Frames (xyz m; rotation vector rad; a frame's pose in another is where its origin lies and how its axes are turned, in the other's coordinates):
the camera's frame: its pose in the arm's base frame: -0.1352 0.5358 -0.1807 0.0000 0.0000 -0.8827
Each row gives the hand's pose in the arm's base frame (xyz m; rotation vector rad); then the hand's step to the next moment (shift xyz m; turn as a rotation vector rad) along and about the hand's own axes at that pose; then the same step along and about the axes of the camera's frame.
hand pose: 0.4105 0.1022 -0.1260 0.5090 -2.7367 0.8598
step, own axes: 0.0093 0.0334 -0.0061 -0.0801 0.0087 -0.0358
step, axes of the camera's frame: -0.0340 0.0009 -0.0091 0.0095 0.0876 -0.0009
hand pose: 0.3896 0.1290 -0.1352 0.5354 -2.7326 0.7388
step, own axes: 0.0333 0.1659 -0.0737 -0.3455 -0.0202 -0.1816
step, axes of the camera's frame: -0.1810 0.0359 0.0015 0.0836 0.3793 0.0438
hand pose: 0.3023 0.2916 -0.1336 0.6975 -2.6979 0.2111
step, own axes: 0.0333 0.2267 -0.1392 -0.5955 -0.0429 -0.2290
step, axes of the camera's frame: -0.2275 0.0596 0.1287 0.1513 0.6213 -0.0021
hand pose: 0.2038 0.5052 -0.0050 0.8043 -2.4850 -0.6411
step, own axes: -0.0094 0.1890 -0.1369 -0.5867 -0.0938 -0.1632
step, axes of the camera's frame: -0.0789 0.0663 0.2096 0.1563 0.5906 -0.0797
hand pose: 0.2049 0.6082 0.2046 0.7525 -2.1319 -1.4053
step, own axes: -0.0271 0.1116 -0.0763 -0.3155 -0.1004 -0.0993
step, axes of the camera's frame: 0.0286 0.0401 0.1288 0.1131 0.3154 -0.0851
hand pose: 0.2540 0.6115 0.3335 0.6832 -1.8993 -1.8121
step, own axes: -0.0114 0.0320 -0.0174 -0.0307 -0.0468 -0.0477
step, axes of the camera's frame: 0.0158 0.0100 0.0333 0.0511 0.0307 -0.0431
